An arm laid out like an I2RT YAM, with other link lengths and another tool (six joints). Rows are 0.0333 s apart.
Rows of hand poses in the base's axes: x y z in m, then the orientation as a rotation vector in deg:
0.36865 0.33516 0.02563 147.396 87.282 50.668
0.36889 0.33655 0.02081 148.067 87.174 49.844
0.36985 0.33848 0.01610 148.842 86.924 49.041
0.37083 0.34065 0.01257 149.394 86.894 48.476
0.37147 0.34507 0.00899 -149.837 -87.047 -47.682
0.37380 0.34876 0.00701 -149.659 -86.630 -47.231
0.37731 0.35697 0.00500 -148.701 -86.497 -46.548
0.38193 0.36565 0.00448 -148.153 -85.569 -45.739
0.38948 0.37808 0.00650 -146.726 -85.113 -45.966
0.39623 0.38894 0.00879 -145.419 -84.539 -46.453
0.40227 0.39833 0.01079 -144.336 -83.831 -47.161
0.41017 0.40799 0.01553 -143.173 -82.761 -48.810
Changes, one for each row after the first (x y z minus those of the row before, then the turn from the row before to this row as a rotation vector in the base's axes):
0.00024 0.00139 -0.00482 -0.012 0.687 -0.197
0.00096 0.00193 -0.00471 0.045 0.706 -0.296
0.00098 0.00217 -0.00353 0.073 0.536 -0.110
0.00064 0.00442 -0.00358 0.375 0.873 0.152
0.00233 0.00369 -0.00198 0.322 0.438 -0.042
0.00351 0.00821 -0.00201 0.682 0.707 0.503
0.00462 0.00868 -0.00052 0.831 0.890 -0.032
0.00755 0.01243 0.00202 1.286 0.287 0.541
0.00675 0.01086 0.00229 1.295 0.109 0.405
0.00604 0.00939 0.00200 1.235 -0.062 0.206
0.00790 0.00966 0.00474 1.585 -0.601 -0.012

